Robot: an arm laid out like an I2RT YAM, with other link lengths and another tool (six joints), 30 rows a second.
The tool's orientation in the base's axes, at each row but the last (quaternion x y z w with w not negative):
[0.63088, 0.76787, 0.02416, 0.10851]
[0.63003, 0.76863, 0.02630, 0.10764]
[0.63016, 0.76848, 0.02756, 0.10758]
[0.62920, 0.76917, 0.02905, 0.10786]
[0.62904, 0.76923, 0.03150, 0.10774]
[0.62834, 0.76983, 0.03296, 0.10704]
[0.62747, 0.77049, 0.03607, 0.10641]
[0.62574, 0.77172, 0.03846, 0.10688]
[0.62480, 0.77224, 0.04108, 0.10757]
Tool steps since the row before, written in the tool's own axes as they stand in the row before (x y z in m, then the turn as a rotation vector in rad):
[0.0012, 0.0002, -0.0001, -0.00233, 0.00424, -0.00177]
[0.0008, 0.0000, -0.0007, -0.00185, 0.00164, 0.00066]
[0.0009, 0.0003, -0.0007, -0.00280, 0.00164, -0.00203]
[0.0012, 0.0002, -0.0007, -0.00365, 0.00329, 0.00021]
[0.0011, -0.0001, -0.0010, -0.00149, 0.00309, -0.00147]
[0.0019, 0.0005, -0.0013, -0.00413, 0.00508, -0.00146]
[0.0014, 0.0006, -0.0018, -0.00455, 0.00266, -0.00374]
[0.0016, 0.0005, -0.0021, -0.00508, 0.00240, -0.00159]
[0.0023, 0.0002, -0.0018, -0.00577, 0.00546, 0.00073]
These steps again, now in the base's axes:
[0.0000, 0.0012, 0.0000, 0.00416, -0.00123, 0.00278]
[-0.0003, 0.0008, 0.0006, 0.00205, -0.00153, -0.00011]
[0.0000, 0.0010, 0.0006, 0.00168, -0.00220, 0.00264]
[-0.0002, 0.0013, 0.0006, 0.00388, -0.00290, 0.00086]
[-0.0005, 0.0011, 0.0008, 0.00294, -0.00069, 0.00219]
[-0.0001, 0.0021, 0.0011, 0.00535, -0.00284, 0.00287]
[-0.0001, 0.0016, 0.0017, 0.00263, -0.00358, 0.00469]
[-0.0003, 0.0018, 0.0020, 0.00295, -0.00432, 0.00261]
[-0.0007, 0.0024, 0.0015, 0.00651, -0.00449, 0.00103]

